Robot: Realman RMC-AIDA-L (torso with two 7-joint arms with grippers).
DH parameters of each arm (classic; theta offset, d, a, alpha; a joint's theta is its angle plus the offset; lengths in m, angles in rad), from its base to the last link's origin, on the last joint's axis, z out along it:
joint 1: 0 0.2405 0 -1.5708
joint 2: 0 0 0 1.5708
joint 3: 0 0.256 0 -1.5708
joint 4: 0 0 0 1.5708
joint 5: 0 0.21 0 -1.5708
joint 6: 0 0 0 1.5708
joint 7: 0 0.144 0 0
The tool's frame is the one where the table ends.
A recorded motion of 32 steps. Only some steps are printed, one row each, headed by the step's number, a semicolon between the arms.
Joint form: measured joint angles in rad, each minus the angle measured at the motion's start. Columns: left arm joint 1, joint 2, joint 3, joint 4, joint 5, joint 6, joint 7; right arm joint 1, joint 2, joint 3, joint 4, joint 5, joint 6, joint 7.
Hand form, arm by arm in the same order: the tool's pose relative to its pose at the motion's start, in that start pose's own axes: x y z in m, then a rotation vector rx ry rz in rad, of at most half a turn. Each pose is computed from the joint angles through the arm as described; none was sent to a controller.
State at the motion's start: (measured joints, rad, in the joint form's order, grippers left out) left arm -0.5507 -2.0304 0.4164 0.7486 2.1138 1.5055 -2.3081; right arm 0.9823 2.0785 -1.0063 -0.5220 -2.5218 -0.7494 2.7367
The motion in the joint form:
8: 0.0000 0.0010 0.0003 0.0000 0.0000 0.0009 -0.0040; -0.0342 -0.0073 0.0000 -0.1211 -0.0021 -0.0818 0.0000
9: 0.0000 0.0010 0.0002 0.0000 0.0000 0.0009 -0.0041; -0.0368 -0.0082 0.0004 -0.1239 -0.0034 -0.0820 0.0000
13: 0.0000 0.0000 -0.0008 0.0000 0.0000 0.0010 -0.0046; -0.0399 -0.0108 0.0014 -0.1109 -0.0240 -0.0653 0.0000
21: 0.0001 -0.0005 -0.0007 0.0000 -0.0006 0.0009 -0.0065; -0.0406 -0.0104 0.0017 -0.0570 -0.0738 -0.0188 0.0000
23: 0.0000 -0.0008 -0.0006 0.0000 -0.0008 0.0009 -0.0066; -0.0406 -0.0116 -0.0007 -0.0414 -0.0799 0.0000 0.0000
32: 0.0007 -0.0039 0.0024 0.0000 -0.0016 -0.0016 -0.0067; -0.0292 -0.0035 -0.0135 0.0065 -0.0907 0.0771 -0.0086
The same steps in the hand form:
8: 0.0002 0.0000 -0.0003 0.0000 -0.0006 -0.0032; -0.0143 -0.0022 -0.0165 -0.0164 -0.0238 -0.0254
9: 0.0002 0.0000 -0.0003 0.0000 -0.0005 -0.0034; -0.0144 -0.0034 -0.0170 -0.0139 -0.0254 -0.0252
13: 0.0000 0.0001 -0.0001 -0.0008 0.0001 -0.0049; -0.0120 -0.0096 -0.0160 0.0105 -0.0238 -0.0306
21: -0.0002 0.0001 0.0000 -0.0014 0.0003 -0.0072; -0.0005 -0.0208 -0.0094 0.0627 -0.0031 -0.0433
23: -0.0002 0.0002 0.0002 -0.0018 0.0003 -0.0074; 0.0015 -0.0237 -0.0078 0.0754 -0.0042 -0.0445
32: -0.0013 0.0002 0.0013 -0.0021 -0.0010 -0.0089; 0.0049 -0.0235 -0.0002 0.1024 -0.0242 -0.0657

